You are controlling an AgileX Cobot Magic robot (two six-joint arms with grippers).
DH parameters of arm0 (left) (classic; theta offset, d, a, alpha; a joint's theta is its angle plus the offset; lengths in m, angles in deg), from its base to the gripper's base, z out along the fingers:
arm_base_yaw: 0 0.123 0 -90
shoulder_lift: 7.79 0 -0.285 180
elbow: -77.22 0 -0.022 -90
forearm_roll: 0 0.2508 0 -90
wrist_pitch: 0 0 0.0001 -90
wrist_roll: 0 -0.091 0 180
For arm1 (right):
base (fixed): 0 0 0 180
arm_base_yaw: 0 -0.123 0 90
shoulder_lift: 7.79 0 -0.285 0
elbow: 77.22 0 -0.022 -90
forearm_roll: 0 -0.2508 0 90
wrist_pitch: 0 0 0.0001 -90
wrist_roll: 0 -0.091 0 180
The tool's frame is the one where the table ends.
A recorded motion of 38 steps. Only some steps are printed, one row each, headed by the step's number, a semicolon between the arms.
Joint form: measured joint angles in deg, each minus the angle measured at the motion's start. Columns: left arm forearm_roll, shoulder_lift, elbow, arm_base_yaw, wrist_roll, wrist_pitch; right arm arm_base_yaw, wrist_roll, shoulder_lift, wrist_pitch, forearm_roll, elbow.
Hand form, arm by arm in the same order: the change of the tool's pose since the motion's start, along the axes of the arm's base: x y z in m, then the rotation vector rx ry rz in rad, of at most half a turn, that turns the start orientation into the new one. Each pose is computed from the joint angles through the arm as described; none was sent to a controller.
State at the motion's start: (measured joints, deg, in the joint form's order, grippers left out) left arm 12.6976 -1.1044 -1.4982 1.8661 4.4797 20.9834; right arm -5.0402 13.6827 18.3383 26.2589 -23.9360 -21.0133
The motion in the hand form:
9: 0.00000 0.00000 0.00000 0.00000 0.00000 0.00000; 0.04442 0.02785 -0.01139 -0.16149 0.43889 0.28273
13: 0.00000 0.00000 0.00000 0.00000 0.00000 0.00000; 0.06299 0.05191 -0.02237 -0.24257 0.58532 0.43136
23: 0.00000 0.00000 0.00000 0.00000 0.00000 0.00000; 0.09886 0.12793 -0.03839 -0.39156 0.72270 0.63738
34: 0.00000 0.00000 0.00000 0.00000 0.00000 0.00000; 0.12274 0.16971 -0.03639 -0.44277 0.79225 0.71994
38: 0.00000 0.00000 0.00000 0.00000 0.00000 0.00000; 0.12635 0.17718 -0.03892 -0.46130 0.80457 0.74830
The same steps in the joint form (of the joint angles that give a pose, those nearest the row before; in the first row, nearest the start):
9: 0.00 0.00 0.00 0.00 0.00 0.00; -7.53 6.10 22.78 14.09 0.09 -8.05
13: 0.00 0.00 0.00 0.00 0.00 0.00; -14.98 6.33 33.28 16.33 1.51 -11.27
23: 0.00 0.00 0.00 0.00 0.00 0.00; -31.59 0.62 54.29 14.85 6.39 -22.13
34: 0.00 0.00 0.00 0.00 0.00 0.00; -35.29 0.31 64.95 19.96 6.53 -32.99
38: 0.00 0.00 0.00 0.00 0.00 0.00; -35.83 1.53 67.02 20.92 6.17 -34.67

